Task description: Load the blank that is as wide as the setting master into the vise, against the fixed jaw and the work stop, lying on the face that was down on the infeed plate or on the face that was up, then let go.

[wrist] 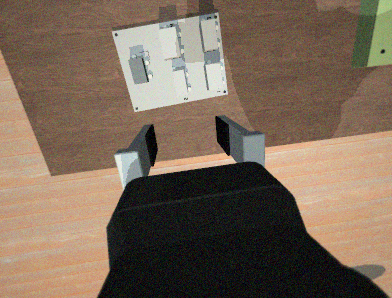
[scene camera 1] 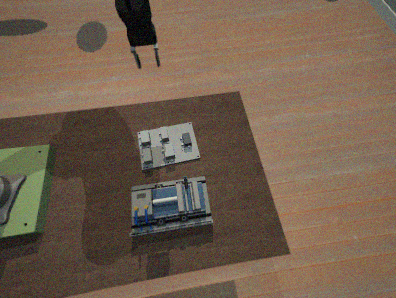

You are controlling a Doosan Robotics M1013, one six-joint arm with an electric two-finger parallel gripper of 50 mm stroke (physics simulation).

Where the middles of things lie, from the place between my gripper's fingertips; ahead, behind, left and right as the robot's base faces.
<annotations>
My gripper is now 38 cm above the grey infeed plate [scene camera 1: 175,132], 8 cm to the left of it and 2 cm short of it.
</annotations>
